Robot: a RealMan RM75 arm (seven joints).
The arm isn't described. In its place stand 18 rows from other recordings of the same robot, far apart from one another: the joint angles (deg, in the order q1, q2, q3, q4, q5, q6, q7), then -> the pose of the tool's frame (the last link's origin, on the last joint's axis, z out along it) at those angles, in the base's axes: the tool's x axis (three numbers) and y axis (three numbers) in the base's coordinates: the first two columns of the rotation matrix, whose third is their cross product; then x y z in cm.
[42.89, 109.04, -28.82, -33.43, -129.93, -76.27, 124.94] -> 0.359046, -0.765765, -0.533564, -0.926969, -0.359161, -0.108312, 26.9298, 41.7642, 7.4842
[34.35, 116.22, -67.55, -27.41, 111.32, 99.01, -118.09] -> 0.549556, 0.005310, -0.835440, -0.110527, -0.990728, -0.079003, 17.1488, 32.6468, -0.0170
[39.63, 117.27, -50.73, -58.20, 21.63, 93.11, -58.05] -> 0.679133, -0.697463, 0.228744, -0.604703, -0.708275, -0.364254, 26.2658, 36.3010, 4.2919
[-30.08, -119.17, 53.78, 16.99, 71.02, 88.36, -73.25] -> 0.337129, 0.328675, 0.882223, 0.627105, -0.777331, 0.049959, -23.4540, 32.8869, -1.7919
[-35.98, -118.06, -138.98, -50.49, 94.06, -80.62, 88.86] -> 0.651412, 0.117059, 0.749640, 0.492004, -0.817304, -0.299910, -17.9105, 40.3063, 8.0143
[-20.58, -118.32, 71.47, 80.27, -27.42, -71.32, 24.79] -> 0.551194, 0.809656, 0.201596, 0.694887, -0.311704, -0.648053, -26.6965, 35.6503, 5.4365
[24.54, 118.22, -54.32, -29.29, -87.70, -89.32, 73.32] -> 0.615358, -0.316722, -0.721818, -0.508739, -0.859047, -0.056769, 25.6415, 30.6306, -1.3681
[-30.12, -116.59, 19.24, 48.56, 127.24, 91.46, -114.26] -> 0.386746, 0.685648, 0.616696, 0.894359, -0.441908, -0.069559, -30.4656, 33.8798, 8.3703
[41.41, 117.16, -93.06, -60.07, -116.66, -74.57, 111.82] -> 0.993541, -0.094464, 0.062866, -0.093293, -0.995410, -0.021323, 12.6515, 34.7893, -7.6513
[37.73, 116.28, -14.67, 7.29, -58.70, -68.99, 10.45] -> 0.673209, 0.122932, -0.729162, -0.720336, -0.113741, -0.684236, 30.0310, 38.4403, 1.3537
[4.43, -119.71, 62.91, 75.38, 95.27, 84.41, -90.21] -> 0.795746, 0.331033, 0.507155, 0.535803, -0.775159, -0.334730, -28.6627, 23.3580, 5.3360
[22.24, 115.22, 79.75, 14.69, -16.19, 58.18, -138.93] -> 0.641998, -0.245712, -0.726267, -0.731156, -0.481306, -0.483483, 32.7668, 32.5352, -3.4074
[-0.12, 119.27, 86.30, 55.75, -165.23, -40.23, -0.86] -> 0.760730, 0.102755, -0.640883, -0.648622, 0.083716, -0.756493, 31.7832, 31.5279, 6.6546
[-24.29, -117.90, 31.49, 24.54, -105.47, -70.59, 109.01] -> 0.346549, 0.122227, 0.930035, 0.886229, -0.367589, -0.281917, -32.8810, 35.1113, 6.3108
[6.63, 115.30, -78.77, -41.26, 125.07, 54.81, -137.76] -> 0.869286, -0.088064, -0.486402, -0.449792, -0.549026, -0.704455, 33.7907, 29.9147, 1.3587
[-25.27, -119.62, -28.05, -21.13, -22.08, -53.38, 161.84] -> 0.821377, 0.157024, 0.548346, 0.438717, -0.788288, -0.431428, -25.7692, 27.1459, -14.4077
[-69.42, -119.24, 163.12, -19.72, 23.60, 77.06, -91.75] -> 0.885167, 0.441419, -0.147067, 0.439237, -0.897046, -0.048787, -19.2160, 39.1304, -6.4205
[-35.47, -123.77, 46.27, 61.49, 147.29, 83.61, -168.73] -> -0.019552, 0.946945, 0.320800, 0.984484, 0.074198, -0.159017, -24.6655, 36.6612, 1.4068
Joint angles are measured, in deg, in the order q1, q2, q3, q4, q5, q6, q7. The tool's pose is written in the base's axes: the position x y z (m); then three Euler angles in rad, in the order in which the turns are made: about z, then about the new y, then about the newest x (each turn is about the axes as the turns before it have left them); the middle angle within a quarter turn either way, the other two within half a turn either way. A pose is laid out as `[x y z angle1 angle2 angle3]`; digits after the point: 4 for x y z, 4 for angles.
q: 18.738 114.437 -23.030 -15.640 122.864 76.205 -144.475
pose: [0.3858 0.3024 0.1203 0.3270 0.8264 -1.3441]
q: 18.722 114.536 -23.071 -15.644 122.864 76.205 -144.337
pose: [0.3857 0.3023 0.1194 0.3272 0.8304 -1.3444]
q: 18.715 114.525 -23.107 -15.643 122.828 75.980 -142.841
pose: [0.3862 0.3024 0.1192 0.3303 0.8563 -1.3407]
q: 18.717 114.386 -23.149 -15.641 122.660 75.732 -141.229
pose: [0.3869 0.3027 0.1197 0.3318 0.8818 -1.3399]
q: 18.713 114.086 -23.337 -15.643 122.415 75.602 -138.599
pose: [0.3874 0.3032 0.1210 0.3389 0.9212 -1.3389]
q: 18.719 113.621 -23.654 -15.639 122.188 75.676 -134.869
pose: [0.3875 0.3039 0.1234 0.3567 0.9761 -1.3330]
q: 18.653 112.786 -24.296 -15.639 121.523 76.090 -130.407
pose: [0.3871 0.3045 0.1271 0.3689 1.0357 -1.3442]
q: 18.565 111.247 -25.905 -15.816 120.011 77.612 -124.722
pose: [0.3835 0.3058 0.1329 0.3592 1.0993 -1.4113]
